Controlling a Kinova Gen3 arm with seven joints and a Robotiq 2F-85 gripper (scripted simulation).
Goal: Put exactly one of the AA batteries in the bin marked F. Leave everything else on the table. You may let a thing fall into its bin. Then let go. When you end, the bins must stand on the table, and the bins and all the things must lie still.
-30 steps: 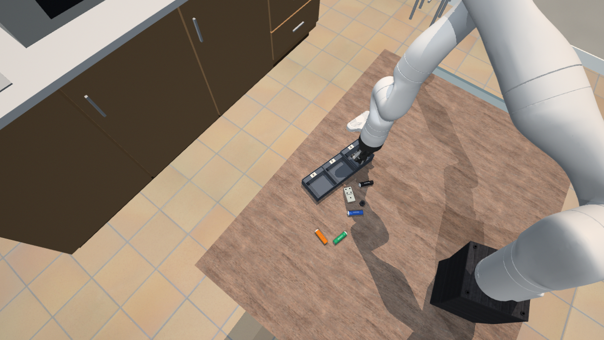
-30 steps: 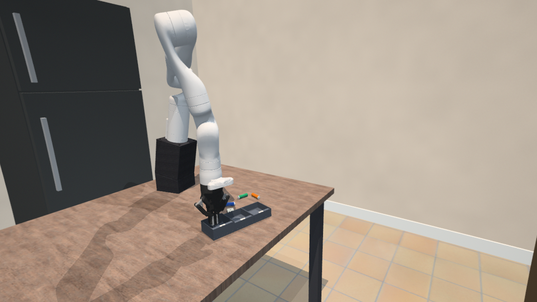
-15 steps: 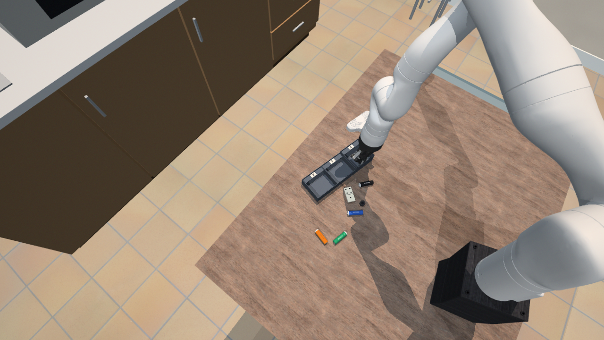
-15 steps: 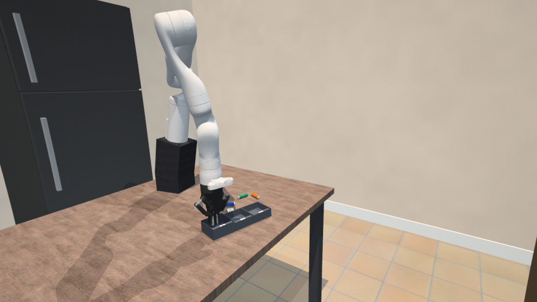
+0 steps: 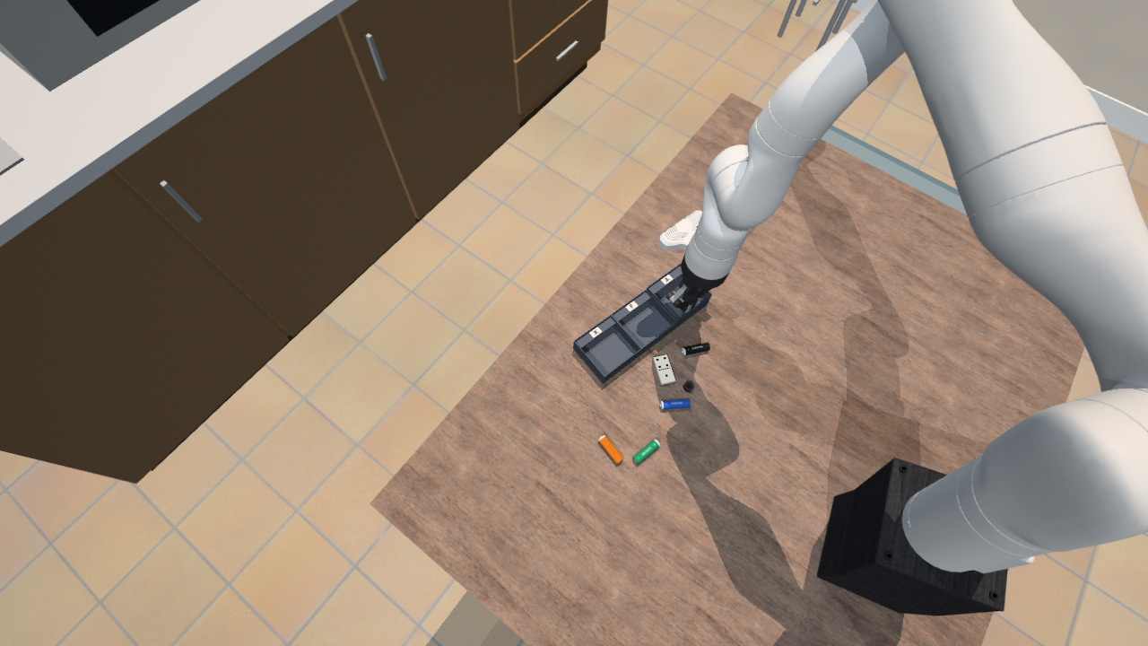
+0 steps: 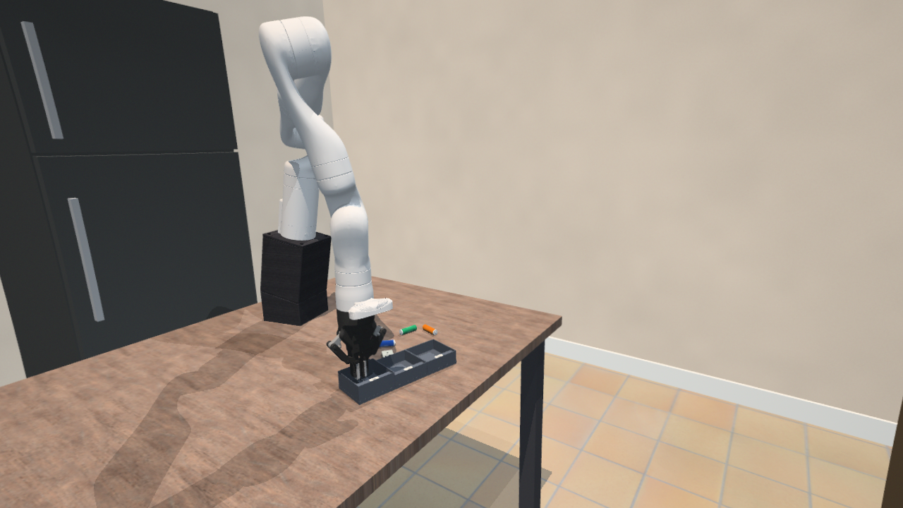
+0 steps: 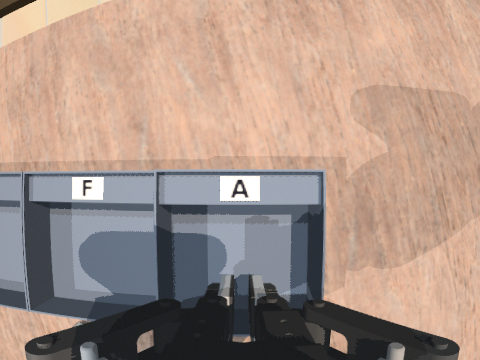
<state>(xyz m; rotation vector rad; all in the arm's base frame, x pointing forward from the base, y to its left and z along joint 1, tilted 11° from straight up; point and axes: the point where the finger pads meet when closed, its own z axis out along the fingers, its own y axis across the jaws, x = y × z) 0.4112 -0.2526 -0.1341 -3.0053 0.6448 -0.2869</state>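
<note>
The dark bin row is 7 cm to the left of my hand, 6 cm ahead of it and 2 cm below it. Also, from my hand: small black nut (14 cm to the left, 6 cm behind, 3 cm below); white domino (12 cm to the left, 3 cm below, 1 cm behind); black battery (7 cm to the left, 5 cm behind, 3 cm below).
</note>
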